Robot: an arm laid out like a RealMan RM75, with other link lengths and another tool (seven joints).
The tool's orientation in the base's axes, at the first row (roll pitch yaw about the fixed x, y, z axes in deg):
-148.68 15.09 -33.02
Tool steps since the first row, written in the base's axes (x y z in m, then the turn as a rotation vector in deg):
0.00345 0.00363 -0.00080 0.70 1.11 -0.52
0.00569 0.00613 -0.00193 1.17 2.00 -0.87
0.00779 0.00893 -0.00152 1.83 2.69 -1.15
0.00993 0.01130 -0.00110 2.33 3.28 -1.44
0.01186 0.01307 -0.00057 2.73 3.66 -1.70
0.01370 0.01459 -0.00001 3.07 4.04 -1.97
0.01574 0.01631 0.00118 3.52 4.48 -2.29
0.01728 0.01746 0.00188 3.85 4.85 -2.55
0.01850 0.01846 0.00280 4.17 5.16 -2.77
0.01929 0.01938 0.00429 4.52 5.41 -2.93
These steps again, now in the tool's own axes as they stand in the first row. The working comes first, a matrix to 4 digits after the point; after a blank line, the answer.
The tool's axes in the first row as the columns of a matrix, in the base's axes (used below as rounded here):
0.8096 -0.5790 0.0968
-0.5261 -0.6426 0.5570
-0.2603 -0.5019 -0.8248

0.00109 -0.00393 0.00302 0.12 -0.86 1.11
0.00188 -0.00626 0.00556 0.12 -1.53 1.94
0.00200 -0.00949 0.00698 0.37 -2.21 2.62
0.00238 -0.01246 0.00816 0.54 -2.73 3.24
0.00287 -0.01498 0.00890 0.73 -3.08 3.71
0.00342 -0.01730 0.00946 0.87 -3.38 4.17
0.00386 -0.02019 0.00964 1.09 -3.77 4.72
0.00431 -0.02217 0.00985 1.23 -4.07 5.18
0.00454 -0.02398 0.00976 1.38 -4.34 5.56
0.00430 -0.02578 0.00912 1.58 -4.62 5.87

